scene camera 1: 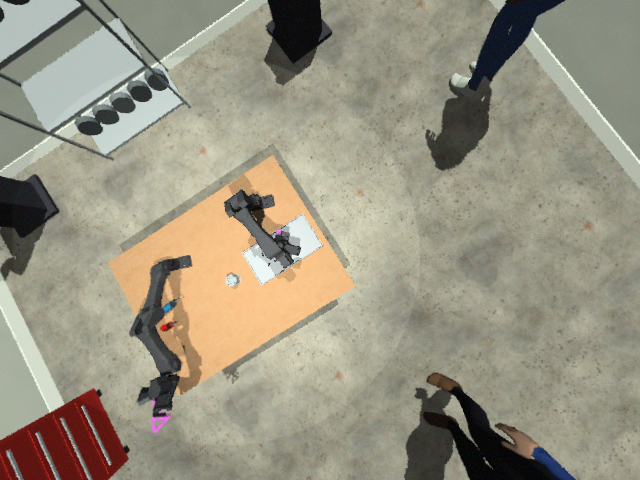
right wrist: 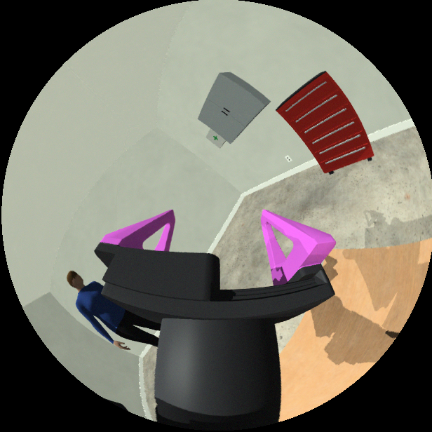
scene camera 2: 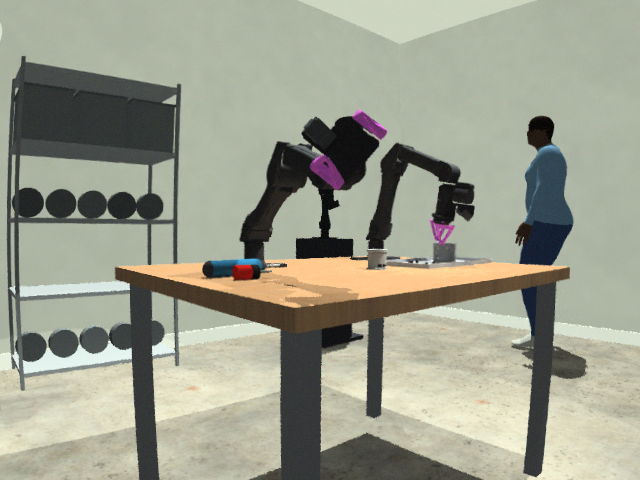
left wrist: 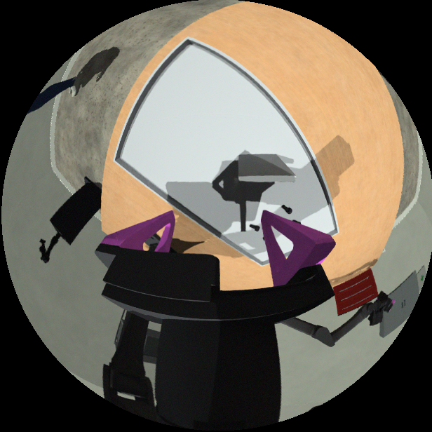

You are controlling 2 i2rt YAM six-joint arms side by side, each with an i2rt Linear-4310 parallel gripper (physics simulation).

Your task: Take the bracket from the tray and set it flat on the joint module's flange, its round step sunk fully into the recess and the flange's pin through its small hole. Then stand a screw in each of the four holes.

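Pixels of known places: left gripper, fingertip midpoint: (scene camera 2: 439,242); right gripper, fingertip midpoint: (scene camera 1: 155,424) (scene camera 2: 345,135); left arm's base, origin of the base link: (scene camera 1: 257,203); right arm's base, origin of the base link: (scene camera 1: 175,264).
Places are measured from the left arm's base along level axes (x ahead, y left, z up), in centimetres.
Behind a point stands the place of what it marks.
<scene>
The grey bracket (scene camera 2: 444,252) {x 29.5, y 12.2, z 4.1 cm} (left wrist: 265,166) stands upright on the tray (scene camera 1: 311,236) {x 25.5, y 27.1, z 0.4 cm} (left wrist: 165,105). My left gripper (scene camera 2: 442,240) {x 26.4, y 12.0, z 7.6 cm} (left wrist: 217,214) is open and points down at the bracket's top edge in scene camera 2; whether it touches cannot be told. Dark screws, among them one screw (left wrist: 286,209) and another screw (left wrist: 255,228), lie on the tray, some partly hidden behind a finger. The pale joint module (scene camera 1: 232,280) {x 40.6, y -20.8, z 5.4 cm} (scene camera 2: 376,259) {x 43.0, y -22.8, z 3.1 cm} stands on the table beside the tray; its recess and pin are too small to make out. My right gripper (scene camera 1: 160,419) {x 96.5, y -57.5, z 27.2 cm} (right wrist: 217,214) is open and empty, beyond the table's edge.
A blue-handled tool (scene camera 1: 169,306) {x 47.8, y -60.7, z 3.9 cm} (scene camera 2: 227,268) {x 53.5, y -69.2, z 2.2 cm} and a red-handled tool (scene camera 1: 166,327) {x 59.2, y -65.1, z 3.1 cm} (scene camera 2: 245,271) {x 60.9, y -66.3, z 2.1 cm} lie on the table (scene camera 1: 217,330) {x 67.1, y -37.5, z 0.0 cm} beside the right arm. A red drawer cabinet (scene camera 1: 62,439) (right wrist: 330,125) stands beyond the table. People stand on the floor around it.
</scene>
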